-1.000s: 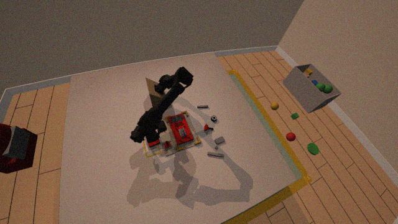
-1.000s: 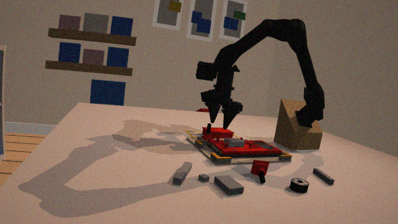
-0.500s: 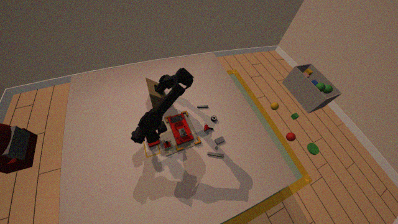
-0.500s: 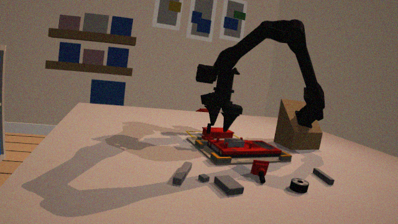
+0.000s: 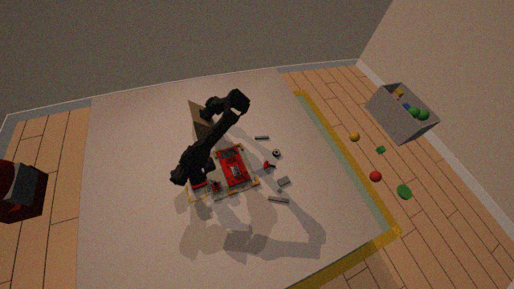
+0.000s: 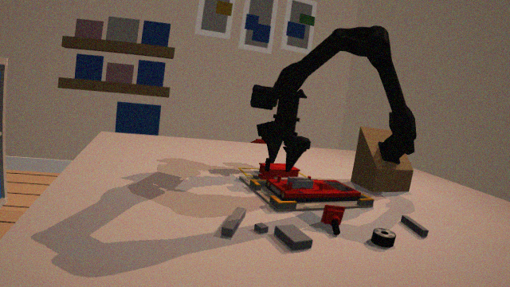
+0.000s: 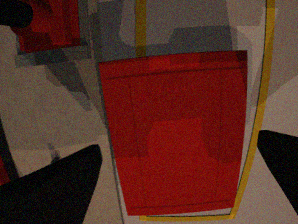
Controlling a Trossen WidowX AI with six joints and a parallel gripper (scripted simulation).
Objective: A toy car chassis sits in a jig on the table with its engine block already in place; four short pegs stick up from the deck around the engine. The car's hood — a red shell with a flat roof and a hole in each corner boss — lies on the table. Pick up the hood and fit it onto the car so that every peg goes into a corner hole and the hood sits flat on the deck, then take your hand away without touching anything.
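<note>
Right now my gripper tip is 19 cm to the right of the grey engine block. Round my gripper tip: red hood 1 cm below; then black wheel 43 cm to the left, 7 cm behind, 1 cm below.
</note>
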